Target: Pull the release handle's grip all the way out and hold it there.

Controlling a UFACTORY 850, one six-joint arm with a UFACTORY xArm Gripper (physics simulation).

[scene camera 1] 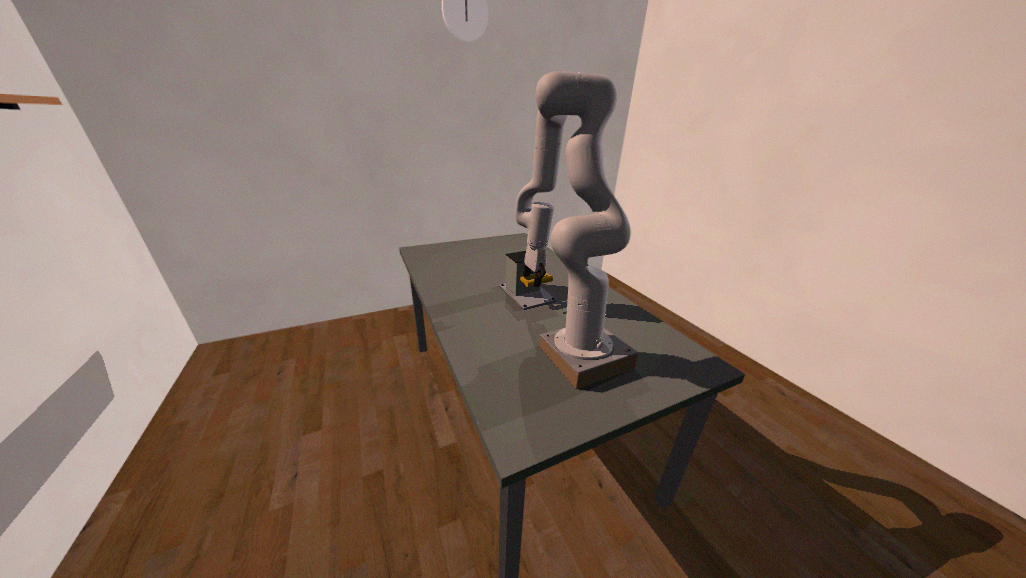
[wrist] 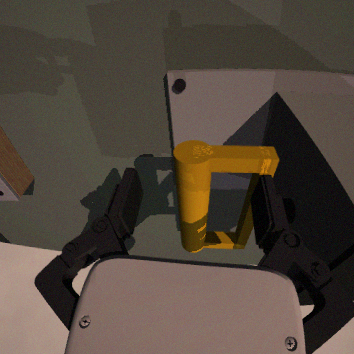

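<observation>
The release handle is a yellow frame with a round bar as its grip (wrist: 192, 200) (scene camera 1: 537, 280). It stands out from a dark box (scene camera 1: 514, 274) on a pale base plate (wrist: 220, 100) (scene camera 1: 526, 301). My gripper (wrist: 196, 182) (scene camera 1: 536, 278) is open, with nothing held between its fingers. In the wrist view the grip bar lies between the two fingers, apart from both. The right finger is at the handle's inner side, by the box, and covers part of its frame. The left finger is out beyond the bar.
The box and plate stand on a grey-green table (scene camera 1: 473, 344) (wrist: 45, 115). The arm's wooden base block (scene camera 1: 606, 373) (wrist: 14, 167) stands nearer the table's front end and shows at the left in the wrist view. Bolt heads sit at the plate's corners.
</observation>
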